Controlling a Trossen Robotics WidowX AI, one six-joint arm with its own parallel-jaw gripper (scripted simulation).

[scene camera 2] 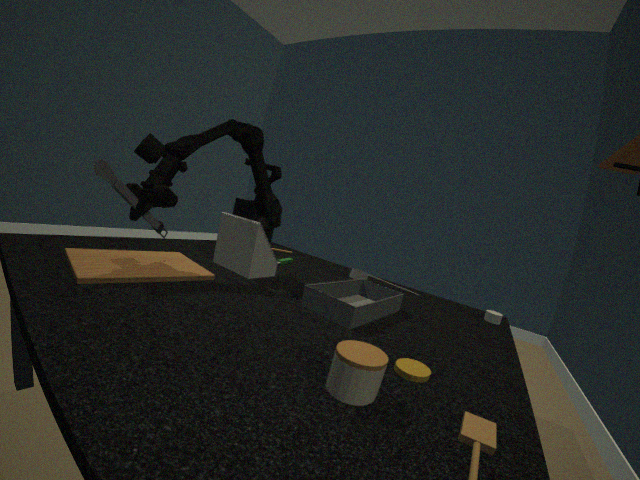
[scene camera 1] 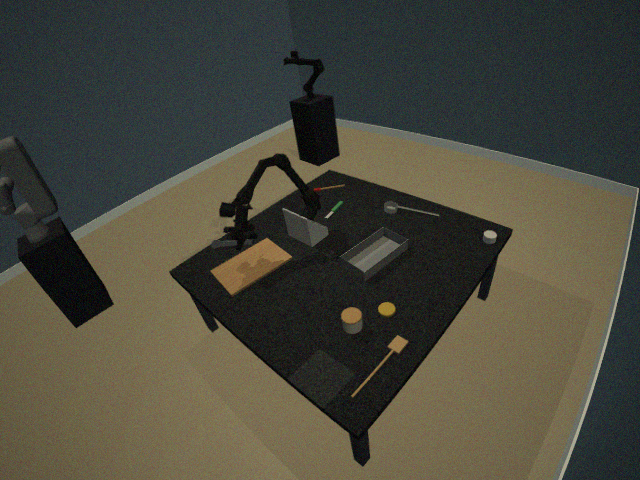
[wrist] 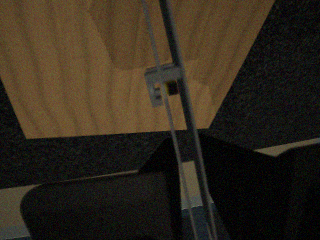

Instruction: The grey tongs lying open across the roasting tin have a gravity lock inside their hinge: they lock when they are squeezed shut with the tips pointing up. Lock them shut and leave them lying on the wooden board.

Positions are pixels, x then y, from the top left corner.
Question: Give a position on a roasting tin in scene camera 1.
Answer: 364,260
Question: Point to a roasting tin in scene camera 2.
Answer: At 350,304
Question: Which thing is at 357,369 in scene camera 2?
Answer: A lidded jar.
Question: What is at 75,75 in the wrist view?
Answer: A wooden board.
